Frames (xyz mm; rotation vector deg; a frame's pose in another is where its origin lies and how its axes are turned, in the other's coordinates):
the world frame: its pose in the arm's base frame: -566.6 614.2 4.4 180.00 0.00 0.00
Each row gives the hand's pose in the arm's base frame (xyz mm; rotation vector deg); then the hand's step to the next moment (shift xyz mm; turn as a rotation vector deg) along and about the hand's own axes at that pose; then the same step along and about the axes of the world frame.
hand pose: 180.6 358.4 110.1 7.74 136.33 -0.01
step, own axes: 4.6 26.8 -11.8 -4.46 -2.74 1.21
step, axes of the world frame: -8.8 -27.6 -6.4 3.78 3.21 -2.08
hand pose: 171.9 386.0 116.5 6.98 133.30 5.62
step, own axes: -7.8 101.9 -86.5 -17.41 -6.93 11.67
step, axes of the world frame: -51.6 -97.3 -76.1 20.00 8.56 -3.75
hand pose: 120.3 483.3 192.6 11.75 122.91 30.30
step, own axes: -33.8 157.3 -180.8 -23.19 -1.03 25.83
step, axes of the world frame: -133.1 -76.1 -187.2 34.55 1.01 -3.36
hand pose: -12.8 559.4 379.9 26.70 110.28 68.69
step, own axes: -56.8 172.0 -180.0 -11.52 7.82 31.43
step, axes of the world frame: -124.2 58.0 -215.5 30.96 -14.19 -4.69
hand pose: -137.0 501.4 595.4 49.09 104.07 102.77
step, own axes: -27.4 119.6 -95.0 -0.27 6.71 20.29
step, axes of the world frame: -32.5 91.4 -121.1 15.10 -14.10 -5.46
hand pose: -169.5 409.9 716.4 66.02 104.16 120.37
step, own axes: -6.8 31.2 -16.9 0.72 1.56 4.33
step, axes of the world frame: 5.9 25.3 -25.1 2.73 -3.41 -1.63
